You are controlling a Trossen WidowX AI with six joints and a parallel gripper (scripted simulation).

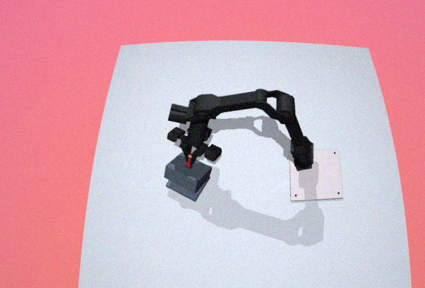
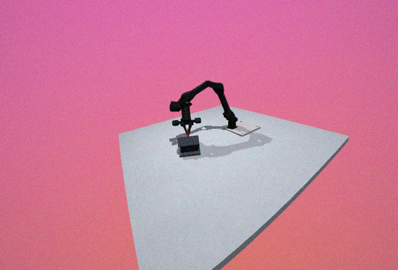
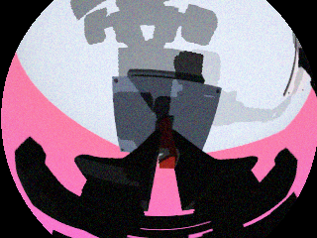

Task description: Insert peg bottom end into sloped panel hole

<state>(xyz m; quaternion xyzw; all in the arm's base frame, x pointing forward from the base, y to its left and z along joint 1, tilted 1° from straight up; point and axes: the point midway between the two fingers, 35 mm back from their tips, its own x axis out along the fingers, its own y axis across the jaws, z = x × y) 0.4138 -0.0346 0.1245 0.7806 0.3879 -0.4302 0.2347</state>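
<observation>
The sloped panel lies 40 mm below my gripper tip, 20 mm to the left of it and 10 mm ahead of it. Round my gripper tip: peg 20 mm above, 10 mm to the right, 10 mm behind.
</observation>
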